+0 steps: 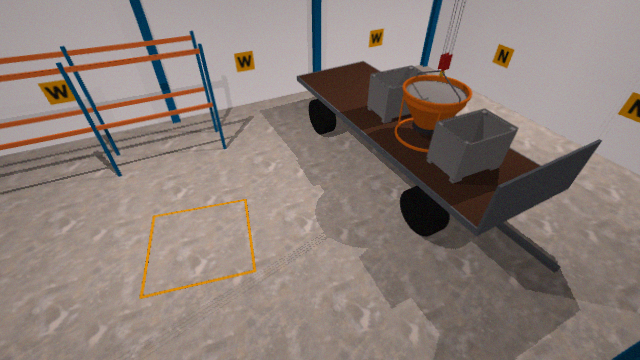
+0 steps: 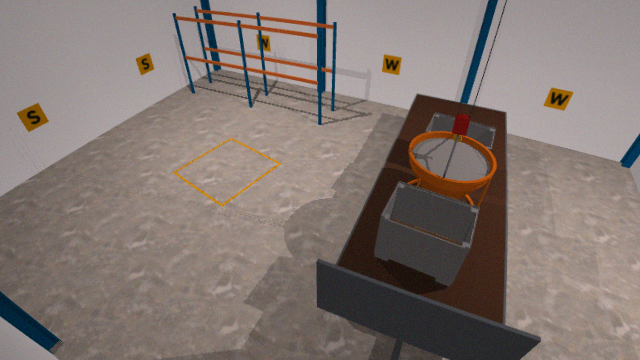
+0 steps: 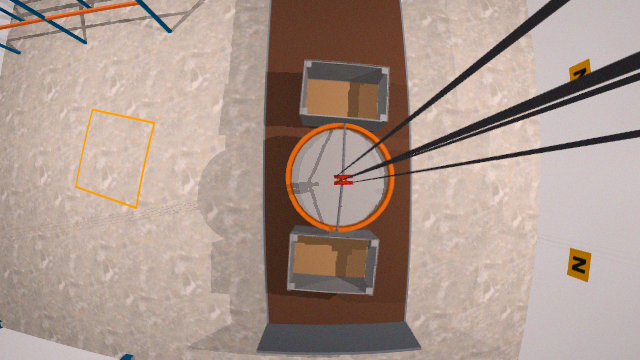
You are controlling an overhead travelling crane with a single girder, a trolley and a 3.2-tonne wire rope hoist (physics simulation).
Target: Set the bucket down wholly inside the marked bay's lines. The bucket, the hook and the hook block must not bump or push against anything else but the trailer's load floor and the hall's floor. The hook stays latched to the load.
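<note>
The orange bucket (image 1: 433, 112) (image 2: 445, 186) (image 3: 365, 200) stands upright on the trailer's brown load floor (image 1: 340, 85) (image 2: 477, 280) (image 3: 335, 30), between two grey bins. Its base is partly hidden, so a small gap below it cannot be told. My hook (image 1: 442, 74) (image 2: 458, 138) is latched to the top of the bucket's bail, above the rim. The red hook block (image 1: 445, 61) (image 2: 461, 124) (image 3: 343, 176) hangs over the bucket and hides the hook from above. The marked bay (image 1: 255, 271) (image 2: 222, 205) (image 3: 136, 207) is a yellow outline on the hall floor, beside the trailer.
One grey bin (image 1: 450, 150) (image 2: 425, 250) (image 3: 325, 284) stands close on the bucket's headboard side, the other bin (image 1: 385, 95) (image 3: 345, 72) close on the opposite side. The trailer's headboard (image 1: 542, 185) (image 2: 420, 310) (image 3: 340, 337) rises at one end. A blue-orange rack (image 1: 130, 59) (image 2: 320, 100) stands beyond the bay.
</note>
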